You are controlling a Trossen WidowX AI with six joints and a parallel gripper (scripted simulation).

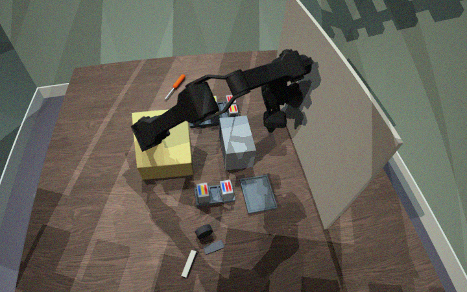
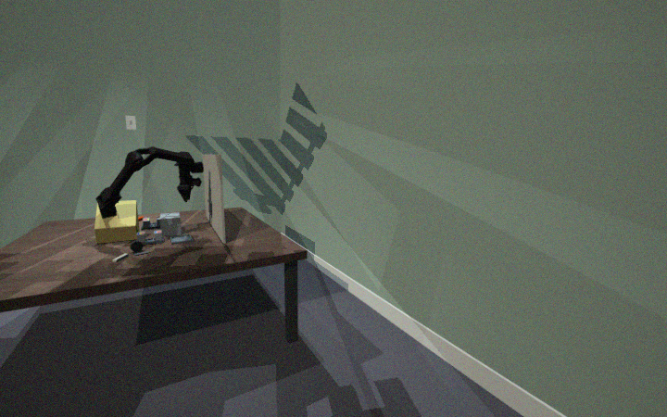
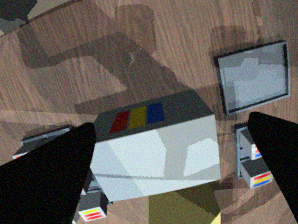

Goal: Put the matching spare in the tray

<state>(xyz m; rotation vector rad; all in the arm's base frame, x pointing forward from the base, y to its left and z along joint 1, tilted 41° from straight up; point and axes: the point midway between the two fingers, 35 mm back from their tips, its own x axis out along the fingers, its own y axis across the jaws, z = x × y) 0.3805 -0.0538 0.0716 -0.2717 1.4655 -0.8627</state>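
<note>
Now: the grey spare block 250 mm behind my gripper tip, 100 mm to the right of it and 140 mm below it. Round my gripper tip: grey holder: 220 mm behind, 110 mm to the right, 180 mm below; then beige panel: 150 mm ahead, 10 mm to the left, 40 mm above; then grey tray: 80 mm behind, 150 mm to the right, 180 mm below.
</note>
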